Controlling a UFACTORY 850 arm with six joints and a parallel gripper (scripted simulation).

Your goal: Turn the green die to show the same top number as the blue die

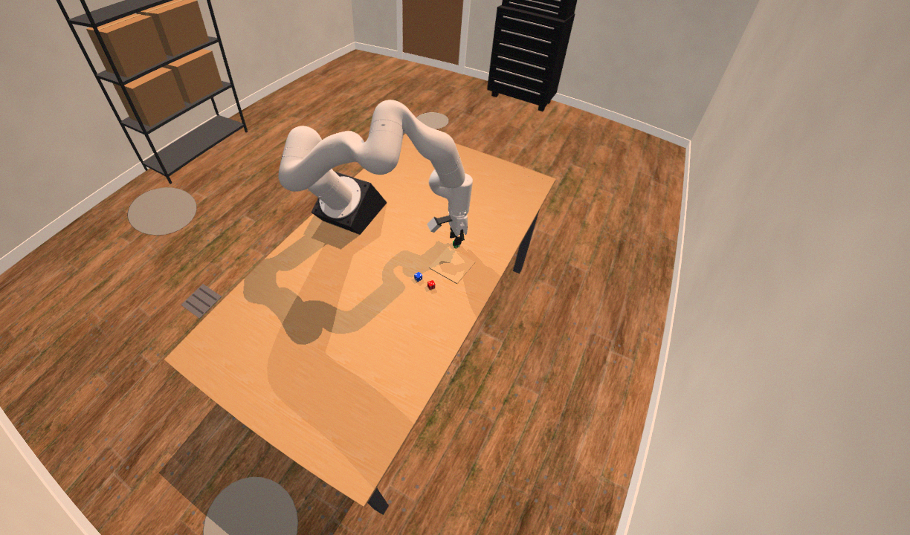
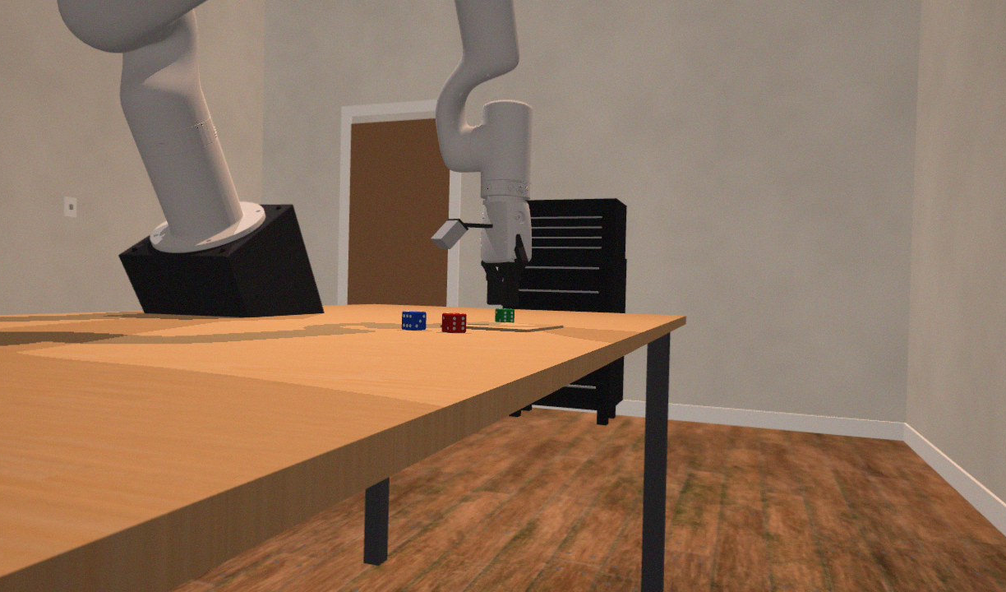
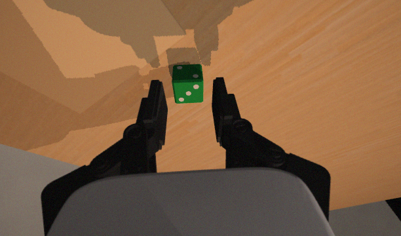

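Now: hand 40 mm above the green die. The rest, counted from my hand: blue die (30 mm behind, 240 mm to the right, 40 mm below); red die (40 mm ahead, 240 mm to the right, 40 mm below); tan mat (50 mm ahead, 100 mm to the right, 50 mm below).
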